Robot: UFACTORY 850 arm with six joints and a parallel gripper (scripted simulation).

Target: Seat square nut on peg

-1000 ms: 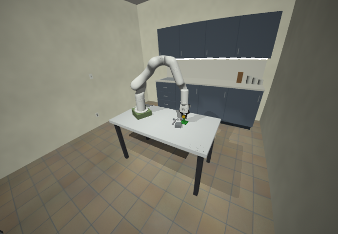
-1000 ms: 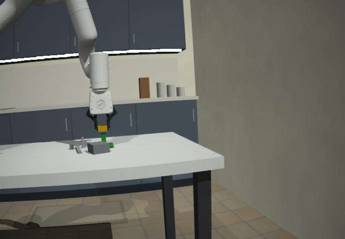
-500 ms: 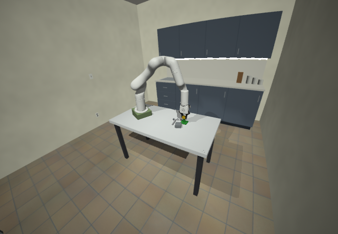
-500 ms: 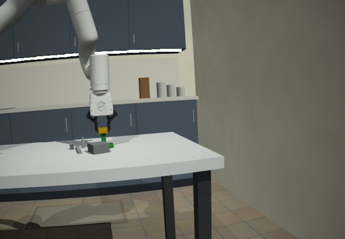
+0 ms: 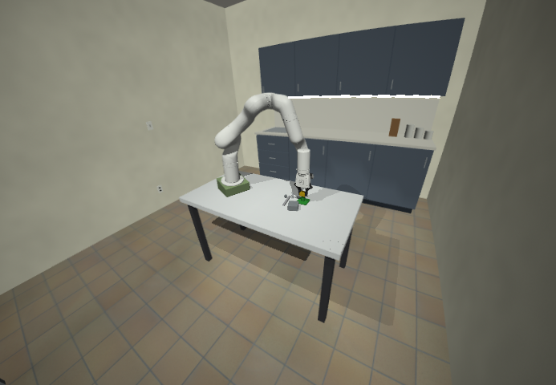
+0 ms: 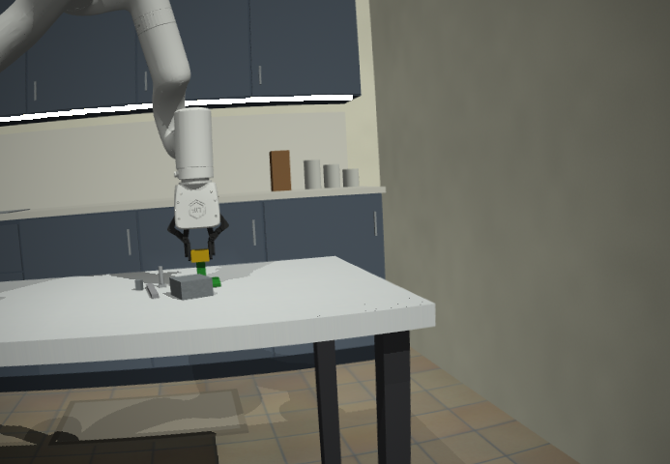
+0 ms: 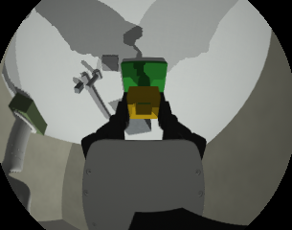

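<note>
My hand is 2 cm past the grey block, 11 cm to the left of it and 6 cm above it.
</note>
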